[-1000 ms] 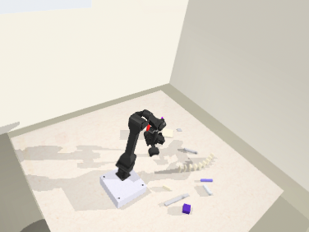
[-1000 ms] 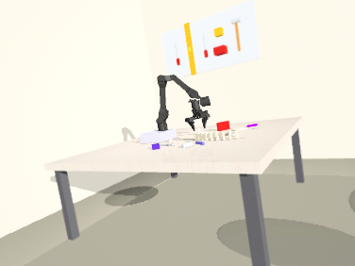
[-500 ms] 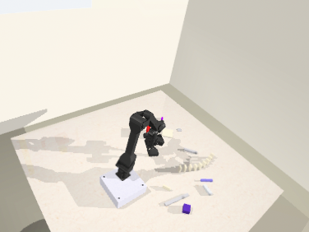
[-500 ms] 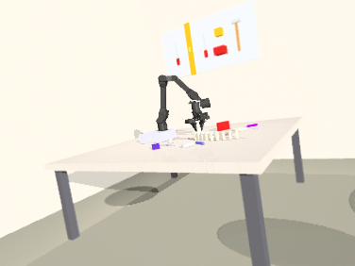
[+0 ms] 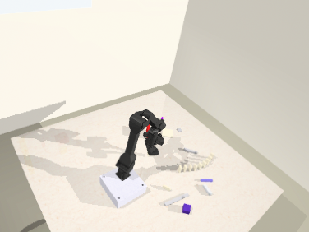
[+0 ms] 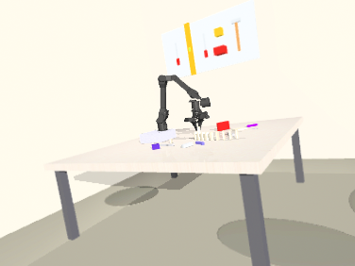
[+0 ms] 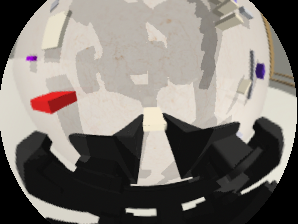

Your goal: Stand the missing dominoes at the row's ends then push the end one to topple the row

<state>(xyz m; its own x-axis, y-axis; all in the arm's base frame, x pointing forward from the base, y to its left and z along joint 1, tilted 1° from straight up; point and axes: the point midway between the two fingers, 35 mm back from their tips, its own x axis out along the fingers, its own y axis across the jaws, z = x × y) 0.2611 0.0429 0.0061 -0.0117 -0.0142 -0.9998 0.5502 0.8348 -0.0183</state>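
Now: the grey bar 11 cm behind my gripper tip, 34 cm to the right of it and 3 cm below it. Round my gripper tip: flat cream block (27 cm ahead, 6 cm to the left, 3 cm below); then red block (14 cm ahead, 14 cm to the left); then purple cube (12 cm behind, 41 cm to the right, 2 cm below).
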